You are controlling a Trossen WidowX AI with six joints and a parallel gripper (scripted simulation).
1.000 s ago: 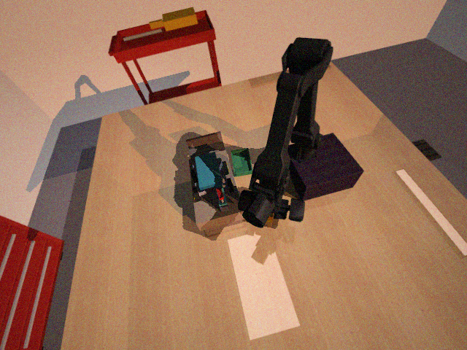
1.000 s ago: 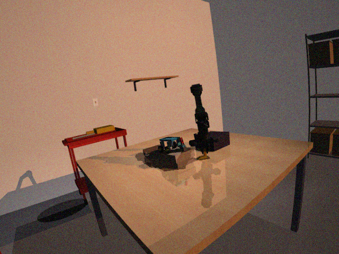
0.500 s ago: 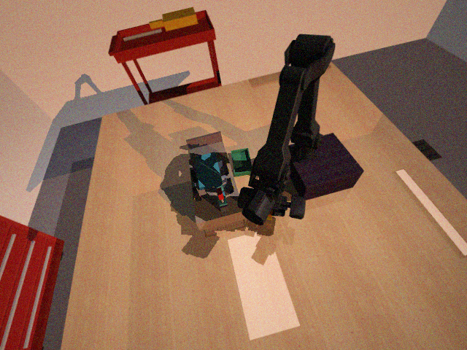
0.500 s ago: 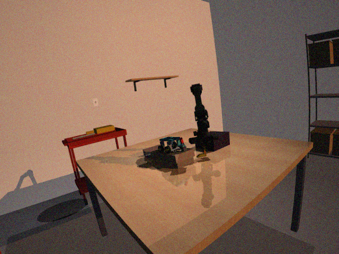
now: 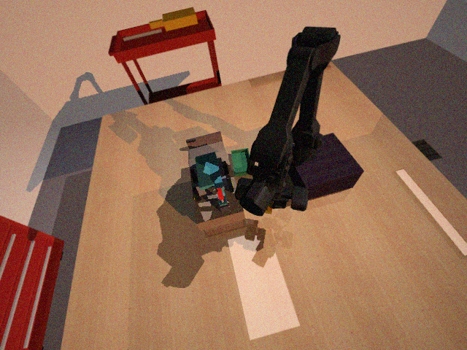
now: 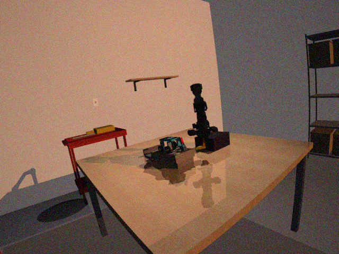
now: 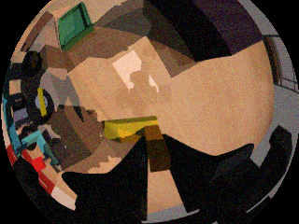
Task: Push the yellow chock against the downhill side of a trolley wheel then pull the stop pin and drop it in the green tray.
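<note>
My gripper tip is 260 mm to the left of the green tray, 100 mm above it and 20 mm short of it. Also, from my gripper tip: trolley: 160 mm to the right, 150 mm ahead, 10 mm above; red-headed stop pin: 130 mm ahead, 60 mm to the right, 30 mm above; yellow chock: 20 mm ahead, 10 mm to the right, 10 mm below.
</note>
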